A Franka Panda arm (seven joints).
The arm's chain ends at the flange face. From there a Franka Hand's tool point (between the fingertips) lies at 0.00 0.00 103.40 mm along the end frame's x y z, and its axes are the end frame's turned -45 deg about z.
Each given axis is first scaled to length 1.
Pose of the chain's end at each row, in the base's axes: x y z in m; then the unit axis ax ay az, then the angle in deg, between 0 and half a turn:
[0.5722, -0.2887, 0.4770, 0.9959, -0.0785, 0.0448, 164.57]
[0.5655, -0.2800, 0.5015, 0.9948, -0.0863, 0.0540, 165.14]
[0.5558, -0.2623, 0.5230, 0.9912, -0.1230, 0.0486, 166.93]
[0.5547, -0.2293, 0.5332, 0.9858, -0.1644, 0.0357, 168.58]
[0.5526, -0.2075, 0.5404, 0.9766, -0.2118, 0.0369, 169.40]
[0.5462, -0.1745, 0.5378, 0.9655, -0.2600, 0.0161, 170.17]
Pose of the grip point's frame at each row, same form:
[0.5791, -0.3168, 0.3777, 0.9510, 0.3089, -0.0105, 163.79]
[0.5741, -0.3073, 0.4022, 0.9535, 0.3014, 0.0000, 163.91]
[0.5628, -0.2867, 0.4228, 0.9640, 0.2660, 0.0011, 165.80]
[0.5585, -0.2507, 0.4321, 0.9742, 0.2255, -0.0053, 167.89]
[0.5560, -0.2277, 0.4390, 0.9840, 0.1782, -0.0014, 168.59]
[0.5448, -0.1924, 0.4360, 0.9914, 0.1293, -0.0180, 170.21]

